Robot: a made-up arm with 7 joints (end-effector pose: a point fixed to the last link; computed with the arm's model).
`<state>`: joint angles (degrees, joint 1 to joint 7).
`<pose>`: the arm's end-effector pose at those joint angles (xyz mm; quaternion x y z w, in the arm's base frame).
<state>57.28 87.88 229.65 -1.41 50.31 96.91 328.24</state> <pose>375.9 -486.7 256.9 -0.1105 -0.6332 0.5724 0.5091</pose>
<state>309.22 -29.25 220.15 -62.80 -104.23 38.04 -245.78</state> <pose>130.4 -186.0 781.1 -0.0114 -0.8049 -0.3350 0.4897</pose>
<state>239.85 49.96 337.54 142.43 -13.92 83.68 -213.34</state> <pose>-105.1 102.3 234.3 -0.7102 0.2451 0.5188 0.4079</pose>
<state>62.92 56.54 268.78 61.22 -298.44 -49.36 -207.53</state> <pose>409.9 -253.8 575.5 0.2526 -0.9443 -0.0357 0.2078</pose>
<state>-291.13 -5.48 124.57 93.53 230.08 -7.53 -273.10</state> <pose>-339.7 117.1 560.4 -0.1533 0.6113 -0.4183 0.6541</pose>
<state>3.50 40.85 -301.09 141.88 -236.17 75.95 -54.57</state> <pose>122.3 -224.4 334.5 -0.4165 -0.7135 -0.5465 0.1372</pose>
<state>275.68 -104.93 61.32 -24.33 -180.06 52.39 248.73</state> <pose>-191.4 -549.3 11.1 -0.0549 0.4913 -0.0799 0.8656</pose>
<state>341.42 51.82 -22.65 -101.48 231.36 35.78 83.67</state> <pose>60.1 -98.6 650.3 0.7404 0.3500 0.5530 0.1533</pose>
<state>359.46 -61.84 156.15 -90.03 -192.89 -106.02 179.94</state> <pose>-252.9 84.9 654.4 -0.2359 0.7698 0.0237 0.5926</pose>
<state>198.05 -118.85 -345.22 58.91 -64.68 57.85 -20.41</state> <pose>543.5 -132.3 260.8 -0.3426 0.8653 0.3628 0.0473</pose>
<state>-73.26 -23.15 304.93 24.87 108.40 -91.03 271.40</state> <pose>-177.4 -154.5 807.6 0.3204 0.4553 0.6532 0.5132</pose>
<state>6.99 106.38 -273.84 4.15 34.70 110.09 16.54</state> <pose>565.7 -150.9 127.8 0.3584 0.8122 0.4602 0.0056</pose>
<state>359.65 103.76 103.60 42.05 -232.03 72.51 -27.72</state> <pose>595.9 -154.2 209.5 -0.1615 -0.8537 0.3124 0.3841</pose>
